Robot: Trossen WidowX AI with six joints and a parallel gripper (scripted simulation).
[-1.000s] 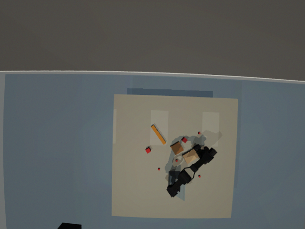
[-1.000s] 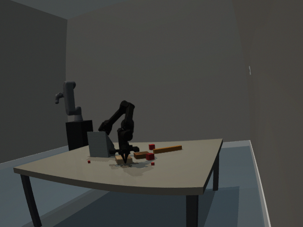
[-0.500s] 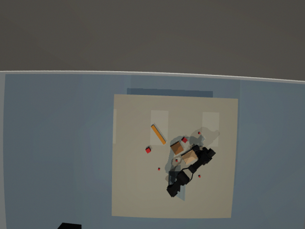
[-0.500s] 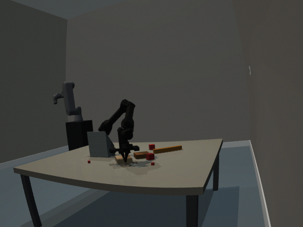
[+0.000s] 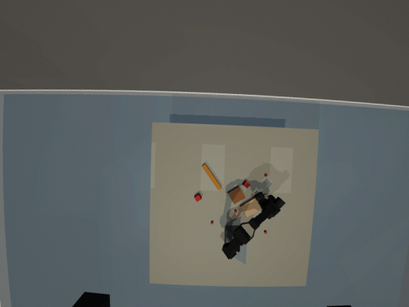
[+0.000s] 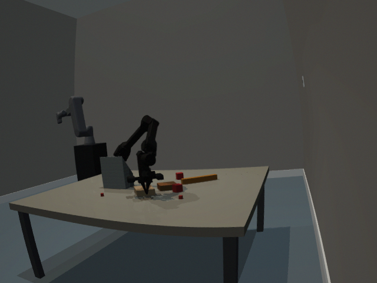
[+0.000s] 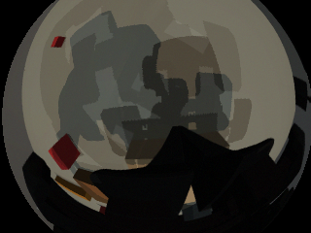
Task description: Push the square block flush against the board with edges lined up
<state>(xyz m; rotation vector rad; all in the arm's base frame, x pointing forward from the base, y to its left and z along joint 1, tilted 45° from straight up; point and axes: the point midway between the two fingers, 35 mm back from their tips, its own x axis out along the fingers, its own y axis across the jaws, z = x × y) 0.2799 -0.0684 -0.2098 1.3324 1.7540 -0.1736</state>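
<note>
My gripper tip is 190 mm to the right of the square block, 40 mm short of it and 10 mm below it. The rest, counted from my gripper tip: board: 380 mm to the left, 170 mm ahead, 10 mm above.
</note>
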